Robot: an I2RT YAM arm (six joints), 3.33 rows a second.
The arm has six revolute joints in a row. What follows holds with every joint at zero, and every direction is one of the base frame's. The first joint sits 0.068 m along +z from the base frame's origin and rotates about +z. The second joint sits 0.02 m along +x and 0.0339 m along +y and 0.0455 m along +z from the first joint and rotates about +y. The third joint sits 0.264 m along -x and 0.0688 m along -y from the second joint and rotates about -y. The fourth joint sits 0.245 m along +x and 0.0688 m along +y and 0.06 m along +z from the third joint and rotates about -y. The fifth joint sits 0.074 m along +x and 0.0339 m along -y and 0.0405 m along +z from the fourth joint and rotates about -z. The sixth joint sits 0.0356 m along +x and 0.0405 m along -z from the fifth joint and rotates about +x. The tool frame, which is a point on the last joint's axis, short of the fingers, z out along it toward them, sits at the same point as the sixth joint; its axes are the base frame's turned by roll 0, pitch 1.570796 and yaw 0 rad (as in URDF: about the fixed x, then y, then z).
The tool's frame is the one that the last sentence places.
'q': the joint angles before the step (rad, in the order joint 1, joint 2, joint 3, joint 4, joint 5, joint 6). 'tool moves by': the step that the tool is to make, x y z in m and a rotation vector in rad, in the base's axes. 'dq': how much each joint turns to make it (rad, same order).
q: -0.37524, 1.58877, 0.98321, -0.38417, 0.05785, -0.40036
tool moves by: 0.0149, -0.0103, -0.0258, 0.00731, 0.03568, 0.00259
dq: -0.01246, 0.11514, 0.02227, 0.05795, -0.00255, -0.01622
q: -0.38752, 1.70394, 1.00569, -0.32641, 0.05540, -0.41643
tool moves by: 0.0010, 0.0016, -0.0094, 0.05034, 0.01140, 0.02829
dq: 0.00016, 0.02503, -0.00506, 0.00060, -0.05072, -0.00282
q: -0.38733, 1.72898, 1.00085, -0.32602, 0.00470, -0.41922
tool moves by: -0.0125, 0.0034, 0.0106, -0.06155, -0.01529, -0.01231
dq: 0.00071, -0.07447, -0.04744, 0.01081, 0.05070, -0.01495
